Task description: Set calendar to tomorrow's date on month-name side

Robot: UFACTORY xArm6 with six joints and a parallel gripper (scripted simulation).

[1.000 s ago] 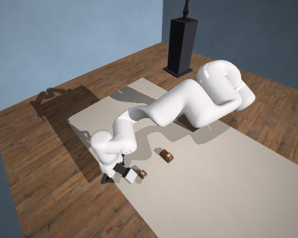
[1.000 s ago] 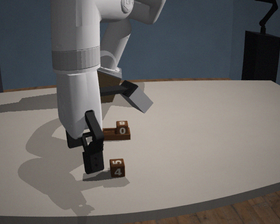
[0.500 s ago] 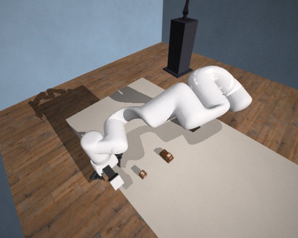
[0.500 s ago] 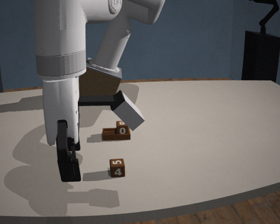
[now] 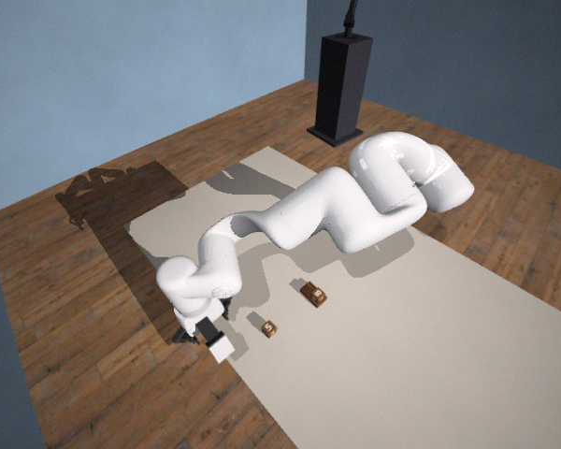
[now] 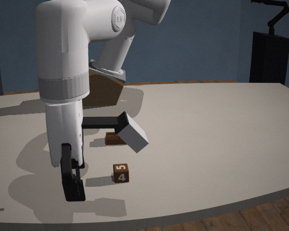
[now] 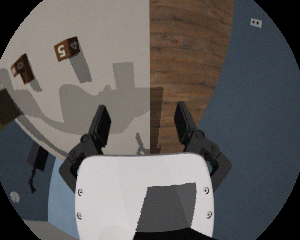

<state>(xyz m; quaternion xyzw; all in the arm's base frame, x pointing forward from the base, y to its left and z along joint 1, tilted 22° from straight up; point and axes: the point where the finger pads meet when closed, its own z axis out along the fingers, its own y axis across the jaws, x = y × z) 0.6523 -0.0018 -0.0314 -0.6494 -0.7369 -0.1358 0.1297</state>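
Right now the brown digit cube is 130 mm behind my hand, 70 mm to the left of it and 80 mm below it. The rest, counted from my hand: brown cube: 310 mm behind, 90 mm to the left, 70 mm below; brown calendar tray: 310 mm behind, 70 mm to the left, 90 mm below.
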